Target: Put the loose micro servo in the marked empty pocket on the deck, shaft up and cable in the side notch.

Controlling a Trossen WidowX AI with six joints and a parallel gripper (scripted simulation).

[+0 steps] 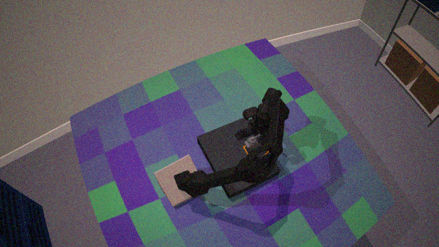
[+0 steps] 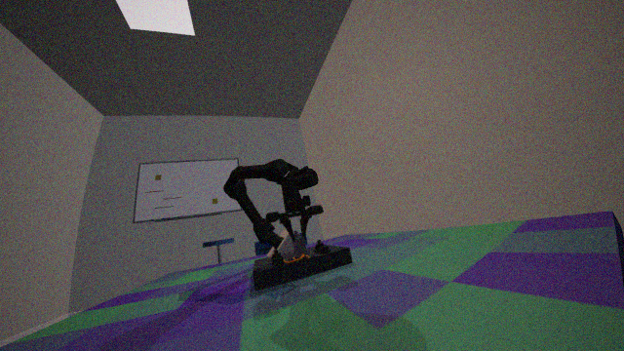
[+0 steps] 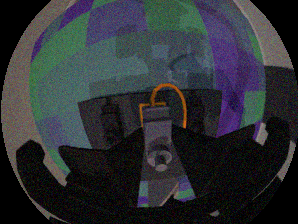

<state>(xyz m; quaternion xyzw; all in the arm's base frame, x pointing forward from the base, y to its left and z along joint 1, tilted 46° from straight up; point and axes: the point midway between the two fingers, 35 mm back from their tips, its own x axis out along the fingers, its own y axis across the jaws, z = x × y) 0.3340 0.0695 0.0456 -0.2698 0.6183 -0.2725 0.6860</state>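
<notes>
Now: the robot deck 12 cm behind my gripper tip and 8 cm below it.
</notes>
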